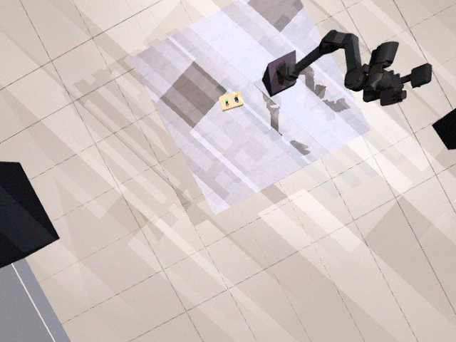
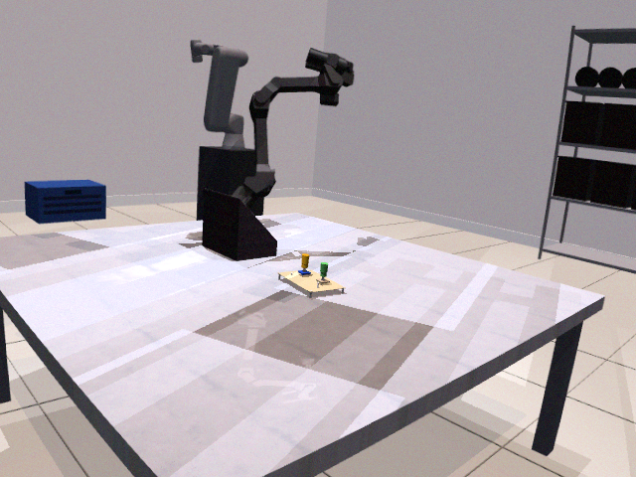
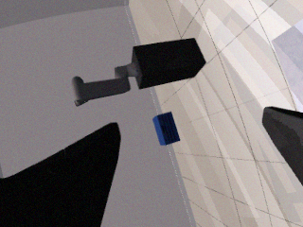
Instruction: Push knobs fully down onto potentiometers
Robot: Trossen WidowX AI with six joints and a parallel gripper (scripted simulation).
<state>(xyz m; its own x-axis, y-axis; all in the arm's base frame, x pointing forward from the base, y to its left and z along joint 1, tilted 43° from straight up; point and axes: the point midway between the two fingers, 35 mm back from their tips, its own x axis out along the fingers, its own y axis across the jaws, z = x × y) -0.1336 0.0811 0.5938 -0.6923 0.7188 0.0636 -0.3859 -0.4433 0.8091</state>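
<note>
My gripper tip is 420 mm short of the orange-brown knob, 520 mm to the left of it and 470 mm above it. The rest, counted from my gripper tip: green knob: 500 mm ahead, 540 mm to the right, 460 mm below.
</note>
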